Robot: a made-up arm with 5 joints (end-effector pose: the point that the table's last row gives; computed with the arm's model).
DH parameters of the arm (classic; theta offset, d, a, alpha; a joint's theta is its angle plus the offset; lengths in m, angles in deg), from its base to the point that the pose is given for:
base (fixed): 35.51 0 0.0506 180
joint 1: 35.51 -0.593 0.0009 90
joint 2: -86.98 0 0.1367 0
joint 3: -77.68 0 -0.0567 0
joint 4: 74.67 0.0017 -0.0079 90
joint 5: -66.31 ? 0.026 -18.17
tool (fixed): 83.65 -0.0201 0 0
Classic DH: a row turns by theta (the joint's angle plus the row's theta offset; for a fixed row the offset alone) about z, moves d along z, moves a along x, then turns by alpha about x.
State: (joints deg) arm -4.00 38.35 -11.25 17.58 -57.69
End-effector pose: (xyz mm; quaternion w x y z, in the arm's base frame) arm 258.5 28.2 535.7 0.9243 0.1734 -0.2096 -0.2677
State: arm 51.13 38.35 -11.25 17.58 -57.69
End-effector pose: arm 164.5 -149.6 535.7 0.6955 0.0567 -0.2661 -0.6650
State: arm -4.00 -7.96 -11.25 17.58 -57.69
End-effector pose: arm 233.3 26.4 709.5 0.7629 0.2898 -0.5479 -0.1838
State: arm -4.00 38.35 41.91 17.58 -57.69
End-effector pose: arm 80.8 15.8 499.3 0.9256 0.0068 0.2168 -0.3102
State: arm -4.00 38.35 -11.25 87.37 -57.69
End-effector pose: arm 90.1 16.4 536.8 0.8847 -0.0474 0.3449 -0.3101
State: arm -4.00 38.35 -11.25 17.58 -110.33
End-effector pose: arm 252.3 50.6 531.0 0.6951 0.3748 -0.1375 -0.5978
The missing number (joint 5, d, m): -0.1259
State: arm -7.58 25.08 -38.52 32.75 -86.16
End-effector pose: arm 287.2 57.3 631.8 0.7708 0.4062 -0.3314 -0.3621
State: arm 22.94 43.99 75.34 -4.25 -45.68
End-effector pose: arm 13.4 19.4 524.5 0.8347 0.0408 0.3597 -0.4149
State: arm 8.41 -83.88 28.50 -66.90 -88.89
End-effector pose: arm -97.0 46.3 792.0 0.0731 -0.4723 0.8447 -0.2409
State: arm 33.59 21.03 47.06 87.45 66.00
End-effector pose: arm -12.6 59.4 585.0 0.7169 0.3868 0.3931 0.4266
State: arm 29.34 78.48 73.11 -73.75 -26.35
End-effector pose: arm 113.4 -38.7 455.4 0.9435 0.0164 0.0502 -0.3273
